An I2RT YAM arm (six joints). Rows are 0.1 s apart.
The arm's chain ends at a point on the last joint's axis. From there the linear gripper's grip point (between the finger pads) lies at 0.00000 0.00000 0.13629 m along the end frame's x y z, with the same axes.
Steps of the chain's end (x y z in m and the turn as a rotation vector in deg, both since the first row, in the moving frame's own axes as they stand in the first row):
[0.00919 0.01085 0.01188 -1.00 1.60 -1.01]
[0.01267 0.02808 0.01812 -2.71 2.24 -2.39]
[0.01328 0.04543 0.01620 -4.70 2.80 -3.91]
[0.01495 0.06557 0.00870 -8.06 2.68 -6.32]
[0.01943 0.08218 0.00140 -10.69 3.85 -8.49]
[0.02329 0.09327 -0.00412 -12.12 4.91 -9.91]
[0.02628 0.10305 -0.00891 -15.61 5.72 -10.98]
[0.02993 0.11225 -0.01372 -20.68 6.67 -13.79]
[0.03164 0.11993 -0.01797 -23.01 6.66 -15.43]
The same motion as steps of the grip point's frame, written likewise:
[0.01302 0.01319 0.01181 -1.00 1.60 -1.01]
[0.01813 0.03441 0.01786 -2.71 2.24 -2.39]
[0.02031 0.05636 0.01558 -4.70 2.80 -3.91]
[0.02234 0.08428 0.00721 -8.06 2.68 -6.32]
[0.03037 0.10667 -0.00127 -10.69 3.85 -8.49]
[0.03729 0.12070 -0.00765 -12.12 4.91 -9.91]
[0.04314 0.13815 -0.01459 -15.61 5.72 -10.98]
[0.05109 0.15793 -0.02336 -20.68 6.67 -13.79]
[0.05406 0.17035 -0.02964 -23.01 6.66 -15.43]

